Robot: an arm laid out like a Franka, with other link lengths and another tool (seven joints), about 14 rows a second.
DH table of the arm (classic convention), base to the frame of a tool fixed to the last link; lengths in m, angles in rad. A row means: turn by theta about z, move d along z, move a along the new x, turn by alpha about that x. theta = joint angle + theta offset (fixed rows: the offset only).
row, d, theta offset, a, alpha
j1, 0.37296, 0, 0, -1.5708
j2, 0, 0, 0, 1.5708
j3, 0.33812, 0, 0.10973, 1.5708
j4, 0, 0, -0.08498, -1.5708
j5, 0.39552, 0, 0, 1.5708
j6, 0, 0, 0.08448, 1.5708
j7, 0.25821, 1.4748, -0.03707, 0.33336
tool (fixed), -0.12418, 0, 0, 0
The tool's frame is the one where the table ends.
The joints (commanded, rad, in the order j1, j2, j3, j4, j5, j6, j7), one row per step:
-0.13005, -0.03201, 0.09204, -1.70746, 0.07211, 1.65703, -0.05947
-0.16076, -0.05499, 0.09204, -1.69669, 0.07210, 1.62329, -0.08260
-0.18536, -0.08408, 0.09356, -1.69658, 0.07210, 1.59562, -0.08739
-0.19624, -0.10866, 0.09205, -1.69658, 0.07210, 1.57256, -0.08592
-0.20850, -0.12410, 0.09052, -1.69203, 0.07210, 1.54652, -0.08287
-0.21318, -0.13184, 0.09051, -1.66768, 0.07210, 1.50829, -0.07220
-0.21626, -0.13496, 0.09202, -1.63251, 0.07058, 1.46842, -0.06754
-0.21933, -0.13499, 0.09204, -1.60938, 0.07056, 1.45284, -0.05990
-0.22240, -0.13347, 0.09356, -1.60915, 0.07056, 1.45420, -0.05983
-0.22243, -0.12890, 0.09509, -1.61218, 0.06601, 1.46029, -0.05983
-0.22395, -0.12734, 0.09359, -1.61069, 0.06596, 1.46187, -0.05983
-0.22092, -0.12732, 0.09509, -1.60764, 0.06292, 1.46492, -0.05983
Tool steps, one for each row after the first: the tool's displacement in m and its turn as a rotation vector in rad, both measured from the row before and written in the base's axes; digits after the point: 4 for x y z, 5 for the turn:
-0.0099, -0.0162, 0.0155, -0.00156, -0.00148, -0.00531
-0.0117, -0.0105, 0.0140, -0.00273, -0.00155, -0.01649
-0.0101, -0.0046, 0.0116, -0.00222, -0.00117, -0.01239
-0.0079, -0.0055, 0.0087, -0.00056, 0.00634, -0.01517
-0.0062, -0.0007, 0.0129, -0.00019, 0.00682, -0.01274
-0.0053, 0.0003, 0.0150, -0.00204, 0.00209, -0.00353
-0.0015, -0.0008, 0.0092, -0.00122, -0.00707, -0.00949
0.0007, -0.0008, -0.0006, -0.00006, -0.00004, -0.00171
0.0022, -0.0003, -0.0034, -0.00404, 0.00205, 0.00070
0.0007, -0.0017, -0.0001, 0.00010, -0.00156, -0.00308
0.0006, 0.0018, 0.0013, -0.00395, -0.00560, 0.00413

